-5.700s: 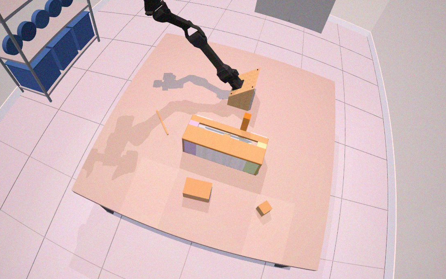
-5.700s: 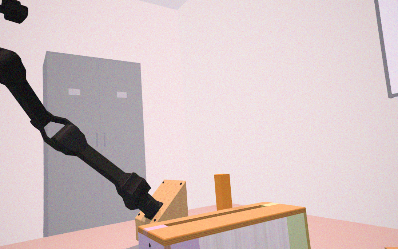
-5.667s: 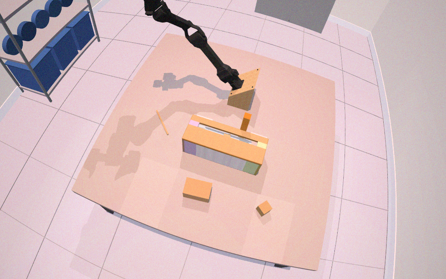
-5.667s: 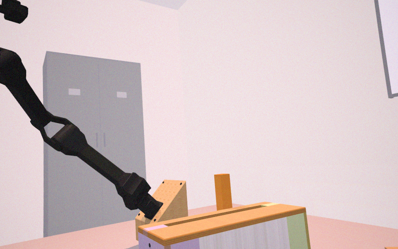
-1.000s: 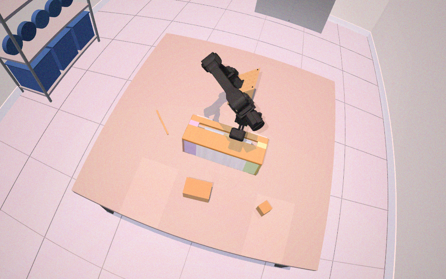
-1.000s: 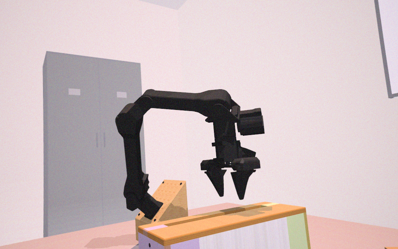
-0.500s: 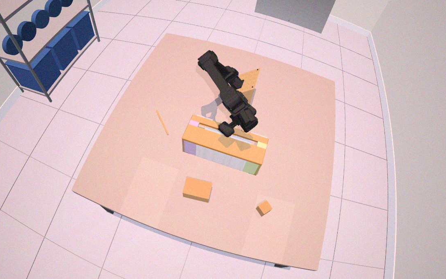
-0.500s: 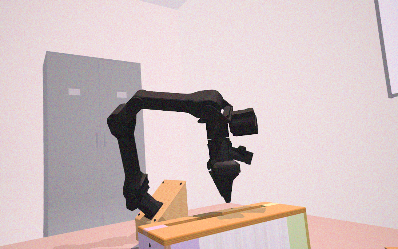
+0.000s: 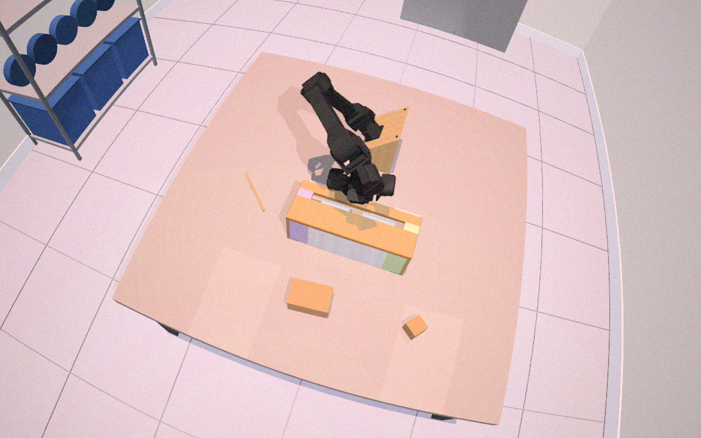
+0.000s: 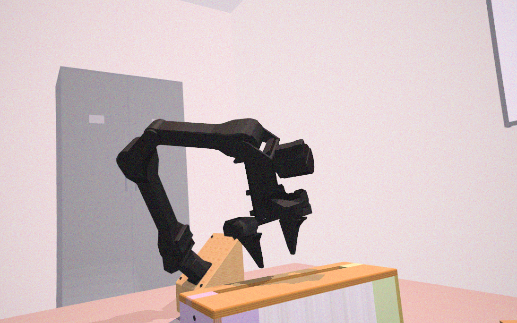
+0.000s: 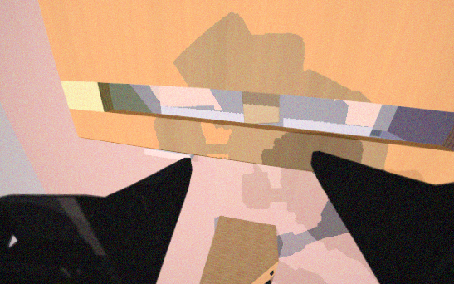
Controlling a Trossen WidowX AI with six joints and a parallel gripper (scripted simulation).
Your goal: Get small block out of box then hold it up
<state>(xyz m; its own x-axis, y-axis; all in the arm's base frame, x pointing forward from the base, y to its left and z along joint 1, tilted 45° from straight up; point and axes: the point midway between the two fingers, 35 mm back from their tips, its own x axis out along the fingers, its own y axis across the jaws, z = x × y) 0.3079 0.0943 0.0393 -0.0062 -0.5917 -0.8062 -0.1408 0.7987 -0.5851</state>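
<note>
Right now my gripper tip is 10 mm short of the box and 100 mm above it. From my gripper tip the other things lie so: orange cube 280 mm ahead, 270 mm to the left, 130 mm below; thin stick 10 mm ahead, 360 mm to the right, 150 mm below; flat orange slab 300 mm ahead, 50 mm to the right, 130 mm below.
</note>
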